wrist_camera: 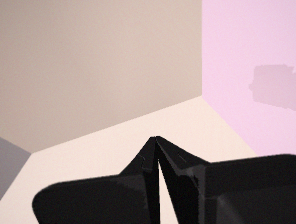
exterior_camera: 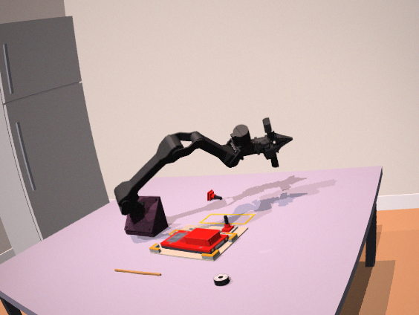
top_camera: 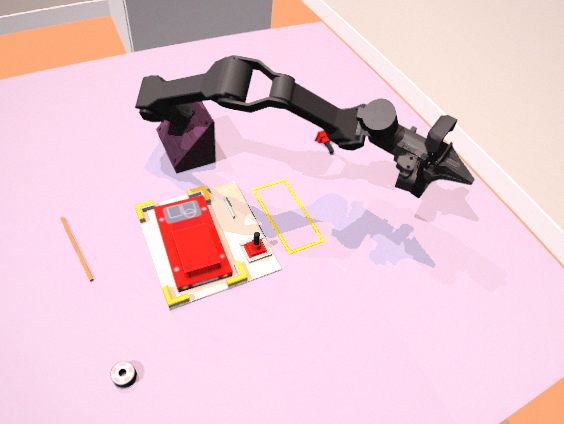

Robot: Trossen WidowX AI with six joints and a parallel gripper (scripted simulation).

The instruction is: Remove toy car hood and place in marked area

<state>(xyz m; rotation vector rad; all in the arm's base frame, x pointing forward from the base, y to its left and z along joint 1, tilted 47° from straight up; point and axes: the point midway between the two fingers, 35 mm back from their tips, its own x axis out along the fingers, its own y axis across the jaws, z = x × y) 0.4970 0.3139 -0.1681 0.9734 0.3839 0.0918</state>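
The red hood is 190 mm behind my gripper tip, 450 mm to the right of it and 180 mm below it. Round my gripper tip: orange stick (320 mm behind, 660 mm to the right, 220 mm below).
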